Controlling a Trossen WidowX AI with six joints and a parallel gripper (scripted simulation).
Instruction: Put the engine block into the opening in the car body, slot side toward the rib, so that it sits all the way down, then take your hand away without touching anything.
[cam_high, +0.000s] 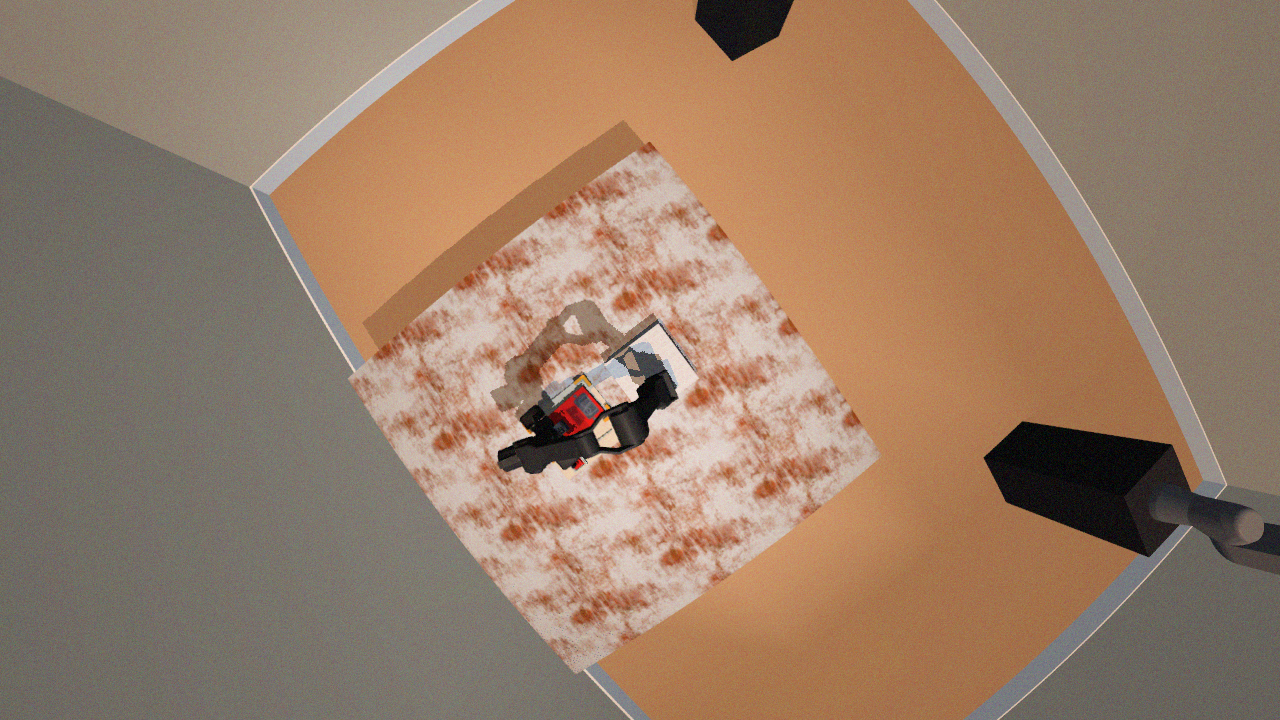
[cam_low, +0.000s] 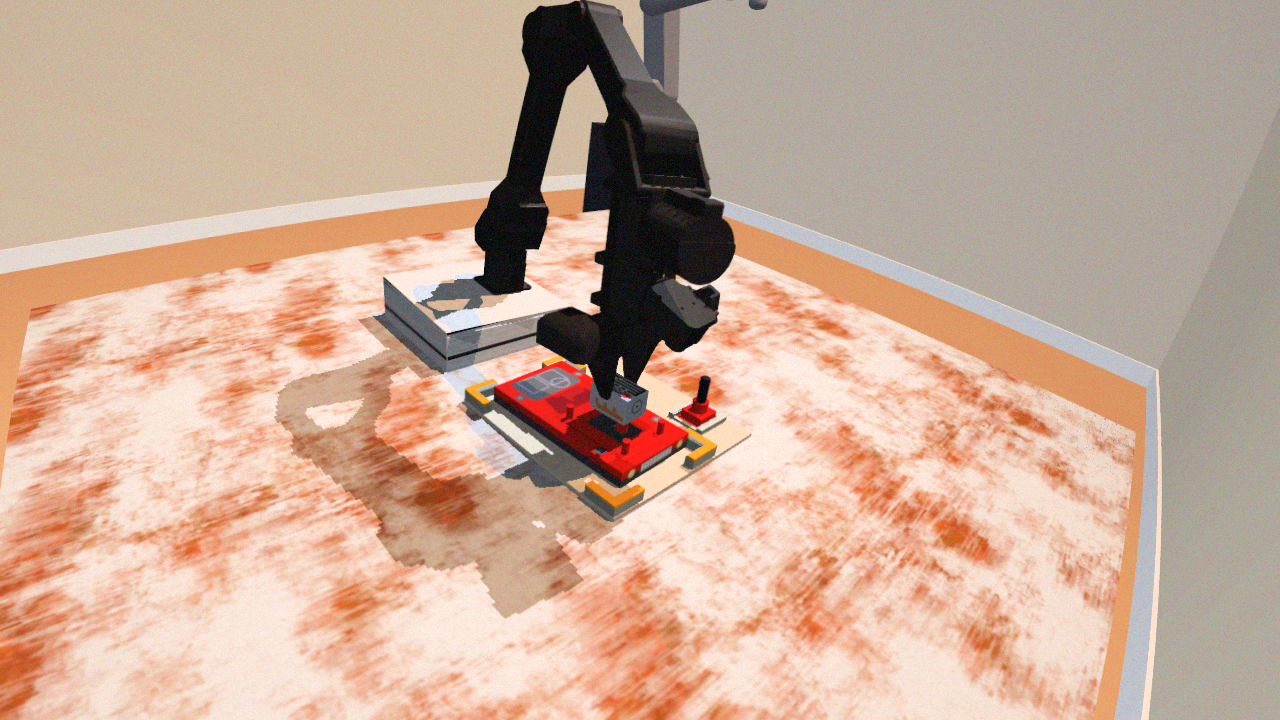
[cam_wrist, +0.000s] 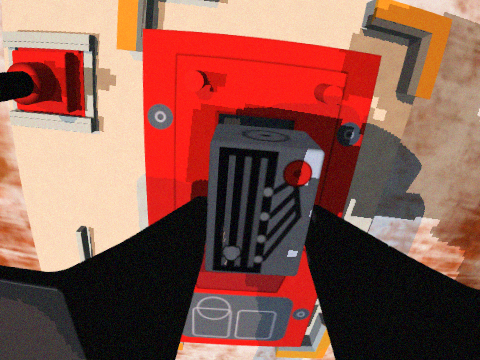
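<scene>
Right now the engine block is 1 cm below my gripper tip.
</scene>
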